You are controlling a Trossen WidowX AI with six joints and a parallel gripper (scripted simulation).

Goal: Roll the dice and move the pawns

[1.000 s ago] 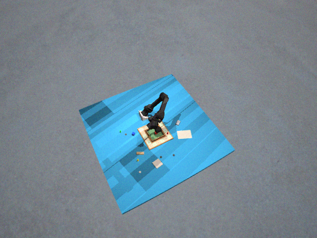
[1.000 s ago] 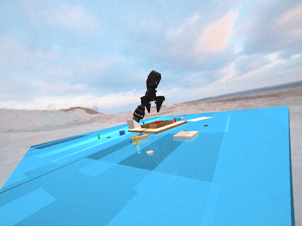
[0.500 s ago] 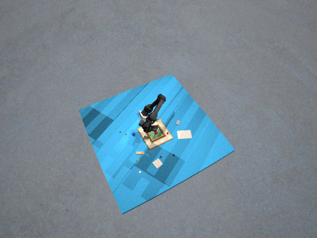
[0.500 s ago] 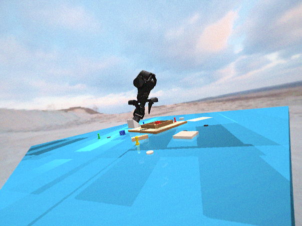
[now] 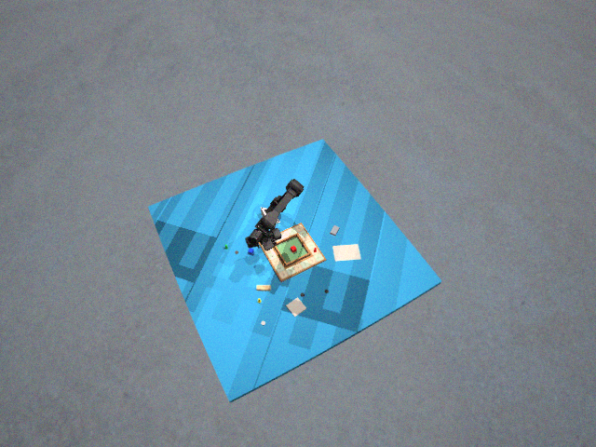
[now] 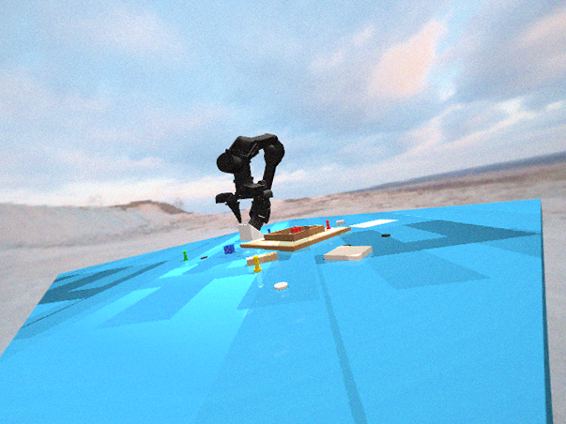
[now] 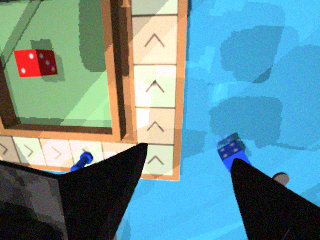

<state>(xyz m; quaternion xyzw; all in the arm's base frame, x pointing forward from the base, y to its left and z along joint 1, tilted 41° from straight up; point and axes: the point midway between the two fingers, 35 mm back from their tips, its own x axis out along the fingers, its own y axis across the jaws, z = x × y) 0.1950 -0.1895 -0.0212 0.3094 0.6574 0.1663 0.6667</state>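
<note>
The red pawn lies 140 mm ahead of my gripper tip, 250 mm to the left of it and 60 mm below it. The rest, counted from my gripper tip: green tray 70 mm ahead, 140 mm to the left, 80 mm below; wooden block 180 mm ahead, 110 mm to the right, 80 mm below; blue pawn 50 mm behind, 130 mm to the left, 60 mm below.
</note>
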